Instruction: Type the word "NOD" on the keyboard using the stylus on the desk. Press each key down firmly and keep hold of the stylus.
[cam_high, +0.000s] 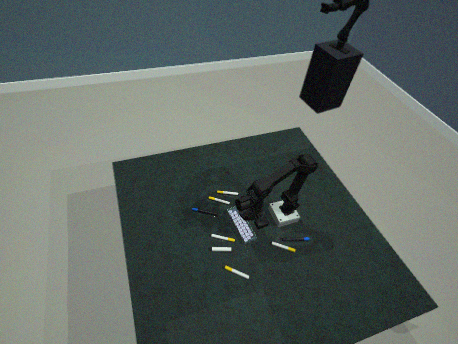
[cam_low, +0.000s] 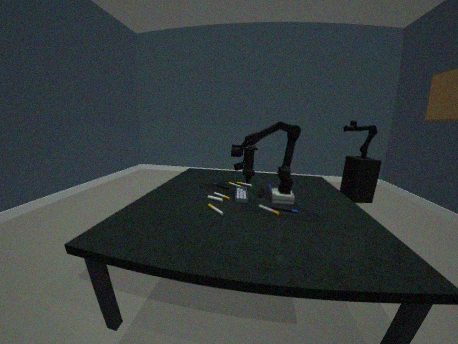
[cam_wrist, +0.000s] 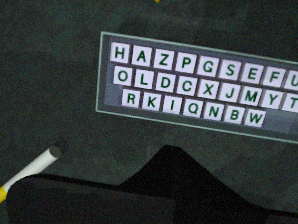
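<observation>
Now: the blue stylus 180 mm behind my gripper tip, 180 mm to the right of it and 90 mm below it. From my gripper tip the other things lie so: thin white tip (170 mm behind, 140 mm to the right, 90 mm below).
</observation>
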